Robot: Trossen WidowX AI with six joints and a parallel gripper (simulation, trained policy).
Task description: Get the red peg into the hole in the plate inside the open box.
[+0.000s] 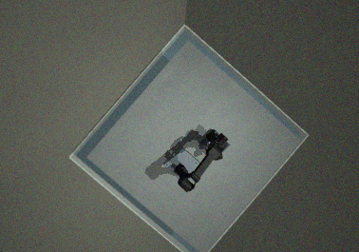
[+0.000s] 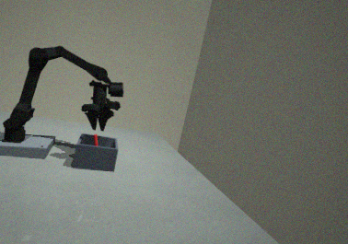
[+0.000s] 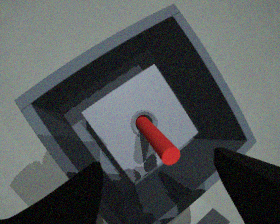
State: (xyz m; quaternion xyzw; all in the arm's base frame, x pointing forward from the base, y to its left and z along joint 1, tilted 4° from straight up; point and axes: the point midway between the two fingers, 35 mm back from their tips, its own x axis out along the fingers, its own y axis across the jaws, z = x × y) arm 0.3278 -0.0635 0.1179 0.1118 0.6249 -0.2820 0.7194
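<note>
The red peg is 6 cm below my gripper tip and 2 cm to the right of it. Round my gripper tip: grey box 11 cm below, 2 cm to the right, 1 cm ahead.
</note>
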